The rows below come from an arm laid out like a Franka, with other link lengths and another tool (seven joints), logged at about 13 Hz.
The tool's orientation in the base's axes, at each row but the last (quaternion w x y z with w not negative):
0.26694, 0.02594, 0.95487, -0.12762
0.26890, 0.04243, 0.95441, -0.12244
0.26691, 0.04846, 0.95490, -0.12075
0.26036, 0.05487, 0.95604, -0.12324
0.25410, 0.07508, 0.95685, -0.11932
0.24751, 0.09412, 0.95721, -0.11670
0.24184, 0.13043, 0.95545, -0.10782
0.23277, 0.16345, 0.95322, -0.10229
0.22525, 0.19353, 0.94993, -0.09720
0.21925, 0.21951, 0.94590, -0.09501
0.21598, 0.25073, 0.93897, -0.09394
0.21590, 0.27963, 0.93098, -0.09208
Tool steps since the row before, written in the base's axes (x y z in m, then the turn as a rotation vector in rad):
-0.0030, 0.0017, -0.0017, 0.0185, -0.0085, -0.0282
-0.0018, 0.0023, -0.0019, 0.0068, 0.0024, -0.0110
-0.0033, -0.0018, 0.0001, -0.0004, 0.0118, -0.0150
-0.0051, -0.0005, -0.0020, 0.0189, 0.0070, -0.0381
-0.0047, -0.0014, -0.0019, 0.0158, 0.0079, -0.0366
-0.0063, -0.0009, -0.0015, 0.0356, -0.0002, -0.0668
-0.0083, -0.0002, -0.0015, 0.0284, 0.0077, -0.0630
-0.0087, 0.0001, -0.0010, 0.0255, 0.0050, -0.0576
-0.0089, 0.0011, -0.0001, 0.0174, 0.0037, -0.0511
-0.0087, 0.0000, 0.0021, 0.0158, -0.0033, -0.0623
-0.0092, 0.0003, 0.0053, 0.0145, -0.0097, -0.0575
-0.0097, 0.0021, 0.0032, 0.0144, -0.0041, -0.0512
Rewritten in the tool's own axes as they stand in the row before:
0.0034, 0.0017, -0.0005, -0.0011, 0.0004, 0.0348
0.0026, 0.0024, 0.0001, 0.0000, 0.0056, 0.0119
0.0027, -0.0023, -0.0013, 0.0085, 0.0144, 0.0092
0.0054, -0.0009, -0.0007, 0.0035, 0.0178, 0.0391
0.0049, -0.0019, -0.0002, 0.0055, 0.0178, 0.0361
0.0061, -0.0021, -0.0013, 0.0025, 0.0201, 0.0729
0.0077, -0.0025, -0.0023, 0.0083, 0.0248, 0.0644
0.0078, -0.0029, -0.0027, 0.0074, 0.0206, 0.0593
0.0077, -0.0027, -0.0037, 0.0107, 0.0155, 0.0507
0.0061, -0.0042, -0.0051, 0.0144, 0.0095, 0.0620
0.0049, -0.0048, -0.0081, 0.0105, 0.0030, 0.0591
0.0068, -0.0039, -0.0069, 0.0104, 0.0073, 0.0518

